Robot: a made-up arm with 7 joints.
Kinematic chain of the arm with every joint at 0, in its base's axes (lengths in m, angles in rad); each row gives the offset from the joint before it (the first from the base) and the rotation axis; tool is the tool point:
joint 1: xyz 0 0 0.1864 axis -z
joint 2: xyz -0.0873 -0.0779 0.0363 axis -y
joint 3: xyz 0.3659 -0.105 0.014 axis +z
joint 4: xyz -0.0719 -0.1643 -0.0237 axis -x
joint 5: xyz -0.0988 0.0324 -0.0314 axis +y
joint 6: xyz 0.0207 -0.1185 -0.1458 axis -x
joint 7: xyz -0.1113 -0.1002 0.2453 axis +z
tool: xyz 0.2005 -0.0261 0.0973
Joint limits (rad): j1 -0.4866..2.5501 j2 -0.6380..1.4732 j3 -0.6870..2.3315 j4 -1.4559..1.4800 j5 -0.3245..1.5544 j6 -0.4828..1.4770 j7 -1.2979..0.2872
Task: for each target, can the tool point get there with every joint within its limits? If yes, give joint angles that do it. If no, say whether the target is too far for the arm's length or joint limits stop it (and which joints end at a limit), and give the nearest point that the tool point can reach.
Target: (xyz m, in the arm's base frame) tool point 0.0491 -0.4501 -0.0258
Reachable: yes | joints 0.4200 0.0003 0.1720 1.1684 1.2929 1.2477 0.1343
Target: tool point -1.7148 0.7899 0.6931
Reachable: no: too far | nearest point -0.9225 0.3528 0.5111 | short by 0.923 m
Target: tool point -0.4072 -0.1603 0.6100
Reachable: yes | joints 1.2274 1.2463 -0.1863 -0.1035 0.9226 0.5354 -0.3346
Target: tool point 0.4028 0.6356 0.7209
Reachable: no: joint limits stop it (at a limit: joint 1, joint 3, joint 5, joint 7) | nearest point 0.4555 0.4750 0.7017 | short by 0.170 m
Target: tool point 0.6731 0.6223 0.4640
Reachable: no: joint limits stop it (at a limit: joint 1, joint 3, joint 5, joint 6, joint 7) | nearest point 0.6674 0.5479 0.4541 | short by 0.075 m
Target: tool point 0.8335 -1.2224 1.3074
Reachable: no: too far | nearest point 0.4767 -0.6991 0.8796 | short by 0.764 m
